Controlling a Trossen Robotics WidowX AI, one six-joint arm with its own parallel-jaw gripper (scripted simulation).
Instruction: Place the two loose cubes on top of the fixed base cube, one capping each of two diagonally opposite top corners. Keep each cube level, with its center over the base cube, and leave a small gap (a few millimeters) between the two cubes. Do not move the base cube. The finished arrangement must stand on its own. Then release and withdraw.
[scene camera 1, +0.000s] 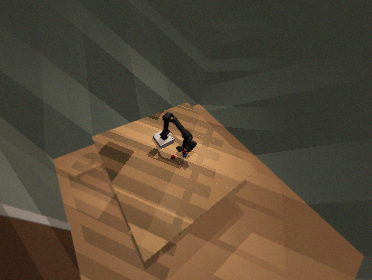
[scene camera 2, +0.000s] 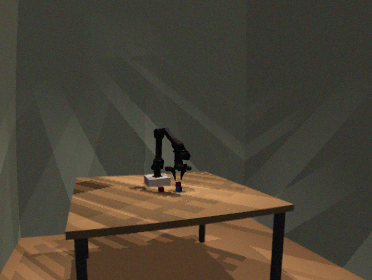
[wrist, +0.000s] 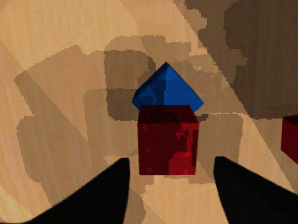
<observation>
In view: the gripper (wrist: 171, 165), a blue base cube (wrist: 165, 87) and a red cube (wrist: 168, 135).
</observation>
